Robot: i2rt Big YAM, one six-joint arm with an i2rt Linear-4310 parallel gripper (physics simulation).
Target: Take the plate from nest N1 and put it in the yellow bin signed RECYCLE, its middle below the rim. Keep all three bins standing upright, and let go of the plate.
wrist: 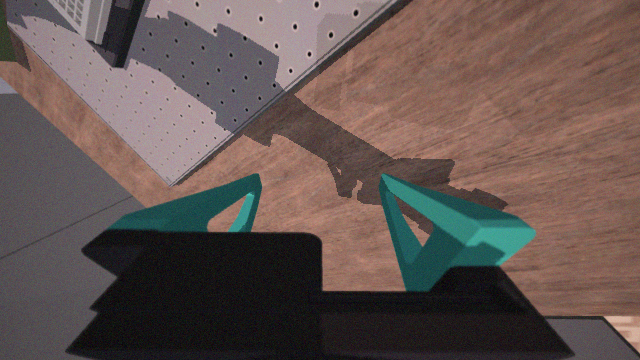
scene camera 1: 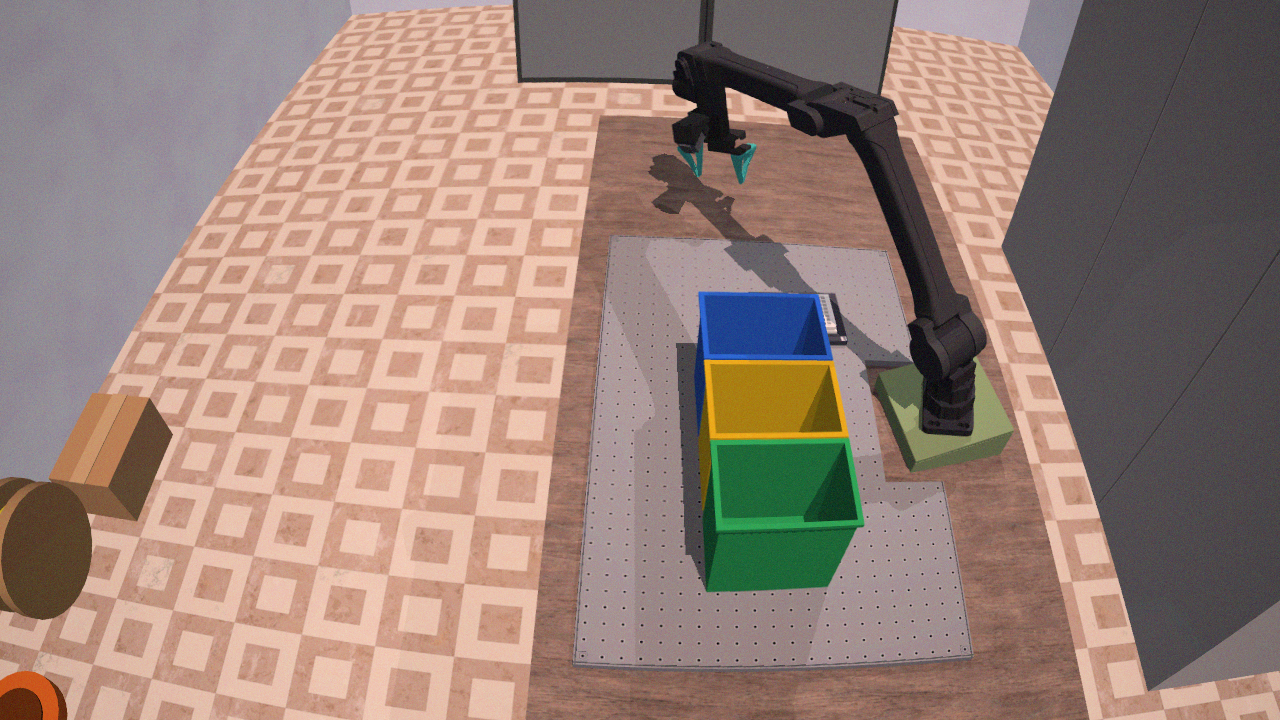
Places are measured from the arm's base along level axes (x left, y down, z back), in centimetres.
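Where they show: gripper, fingertip midpoint: [wrist: 320,180] [scene camera 1: 720,179]; arm's base, link origin: [scene camera 1: 947,404].
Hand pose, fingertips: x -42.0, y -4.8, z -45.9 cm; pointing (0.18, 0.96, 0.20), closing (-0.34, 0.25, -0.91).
Things, the pixels of their top centre, and the offset from my fingertips. Level surfaces: height alone.
- yellow bin, top centre: [scene camera 1: 775,397] dx +59.8, dy -9.5, dz +16.9 cm
- blue bin, top centre: [scene camera 1: 764,324] dx +47.0, dy -9.5, dz +13.6 cm
- green bin, top centre: [scene camera 1: 787,482] dx +72.7, dy -9.5, dz +20.2 cm
- white plate, top centre: [scene camera 1: 798,309] dx +26.1, dy +5.8, dz +18.8 cm
- dark nest, top centre: [scene camera 1: 797,314] dx +26.1, dy +7.0, dz +18.8 cm
- perforated grey board, surface height: dy +8.4 cm
- wooden table, surface height: dy +9.8 cm
The yellow bin [scene camera 1: 775,394] stands upright in the scene view between the blue bin [scene camera 1: 760,326] and the green bin [scene camera 1: 784,479]; no sign is readable. A white plate [scene camera 1: 828,315] [wrist: 92,20] with a grid of wells sits on a dark nest [scene camera 1: 838,317] [wrist: 122,42], partly hidden behind the blue bin in the scene view and cut off at the top left in the wrist view. The nest's label does not show. My gripper [scene camera 1: 719,178] [wrist: 320,180] is open and empty, pointing down above the wooden table, beyond the far edge of the perforated board and away from the plate.
The perforated grey board [scene camera 1: 617,573] [wrist: 165,145] lies on the wooden table [scene camera 1: 680,694] [wrist: 500,100] under the bins. The arm's base stands on a green block [scene camera 1: 904,416] to the right. Dark cabinets [scene camera 1: 1127,268] stand beyond the table's right side, and grey panels [scene camera 1: 608,40] beyond its far end.
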